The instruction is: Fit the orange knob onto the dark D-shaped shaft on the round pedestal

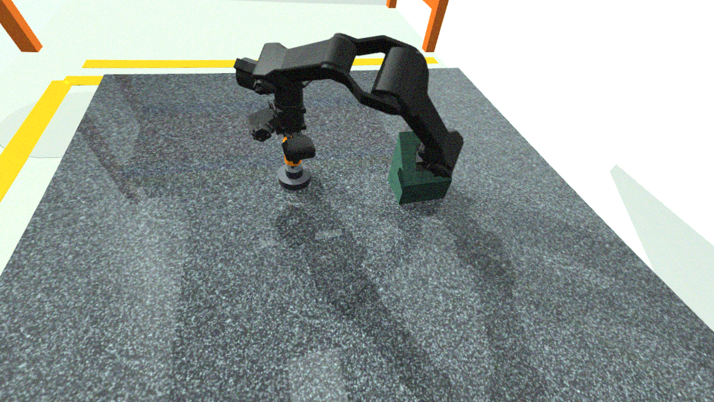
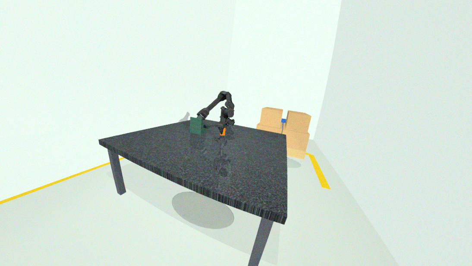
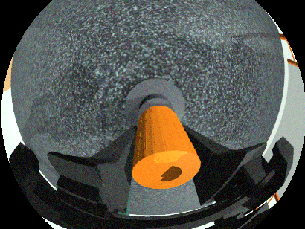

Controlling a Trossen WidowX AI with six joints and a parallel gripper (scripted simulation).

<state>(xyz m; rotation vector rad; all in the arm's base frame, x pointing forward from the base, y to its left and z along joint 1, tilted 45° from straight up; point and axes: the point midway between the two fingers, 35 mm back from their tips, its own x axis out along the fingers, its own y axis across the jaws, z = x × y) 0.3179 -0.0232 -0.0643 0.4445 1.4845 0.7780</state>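
My gripper tip is 2 cm below the orange knob. Also, from my gripper tip: dark shaft 4 cm below.
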